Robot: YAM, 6 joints.
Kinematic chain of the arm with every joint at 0, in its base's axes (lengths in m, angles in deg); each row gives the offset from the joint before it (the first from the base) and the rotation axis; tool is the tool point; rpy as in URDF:
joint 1: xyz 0 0 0.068 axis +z
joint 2: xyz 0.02 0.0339 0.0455 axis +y
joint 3: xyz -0.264 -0.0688 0 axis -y
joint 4: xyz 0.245 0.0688 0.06 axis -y
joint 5: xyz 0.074 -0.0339 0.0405 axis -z
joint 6: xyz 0.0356 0 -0.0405 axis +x
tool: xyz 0 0 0 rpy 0 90 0
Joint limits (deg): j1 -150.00..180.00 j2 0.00..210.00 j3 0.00..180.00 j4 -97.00..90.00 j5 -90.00..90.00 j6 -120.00..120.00
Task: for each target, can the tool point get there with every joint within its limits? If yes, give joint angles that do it. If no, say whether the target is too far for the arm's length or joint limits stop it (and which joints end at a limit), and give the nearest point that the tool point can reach.
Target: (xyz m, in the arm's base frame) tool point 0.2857 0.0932 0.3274
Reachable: yes | joints 11.84 77.63 52.33 29.54 -66.18 -5.03
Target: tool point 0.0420 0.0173 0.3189
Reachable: yes | joints 69.17 17.14 45.53 -57.00 68.61 93.63
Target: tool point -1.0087 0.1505 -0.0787
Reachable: no: too far | nearest point -0.6276 0.0936 -0.0046 | short by 0.392 m
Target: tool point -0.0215 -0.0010 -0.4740
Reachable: no: joint limits stop it (at a limit: joint 1, joint 2) | nearest point -0.0872 -0.0002 -0.3423 | short by 0.147 m
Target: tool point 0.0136 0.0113 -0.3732
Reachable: no: joint limits stop it (at a limit: joint 2) | nearest point 0.0394 0.0327 -0.3217 | short by 0.061 m
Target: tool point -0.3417 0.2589 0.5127
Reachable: yes | joints -33.17 36.73 164.87 -14.49 -56.63 63.19
